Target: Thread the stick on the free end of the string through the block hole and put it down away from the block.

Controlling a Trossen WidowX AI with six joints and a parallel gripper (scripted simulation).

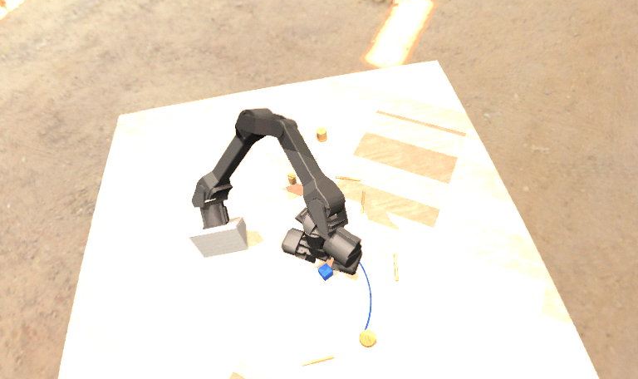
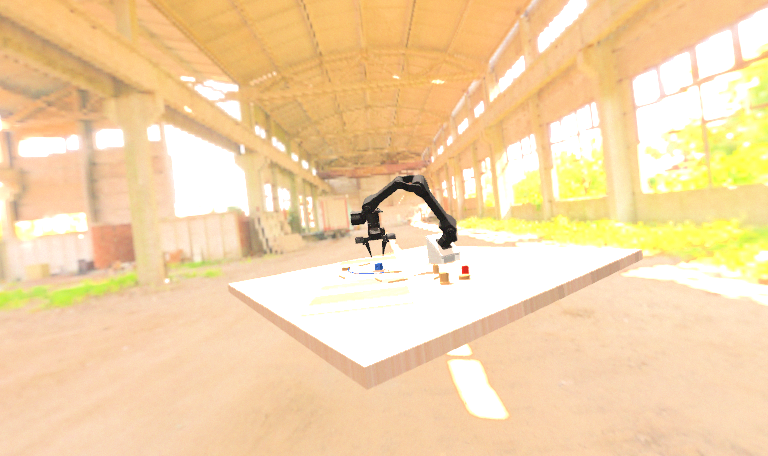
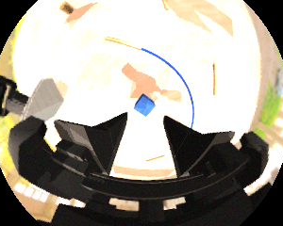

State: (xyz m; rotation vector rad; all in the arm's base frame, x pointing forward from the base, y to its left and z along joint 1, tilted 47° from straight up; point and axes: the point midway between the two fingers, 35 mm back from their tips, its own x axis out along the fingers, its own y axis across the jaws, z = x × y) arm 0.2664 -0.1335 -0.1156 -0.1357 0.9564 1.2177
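Now: the blue cube 5 cm below my gripper tip. The rest, counted from my gripper tip: round wooden button (19 cm to the right, 6 cm ahead, 5 cm below); thin wooden stick (12 cm to the left, 6 cm below, 3 cm ahead); red cube (48 cm to the left, 4 cm below, 4 cm behind).
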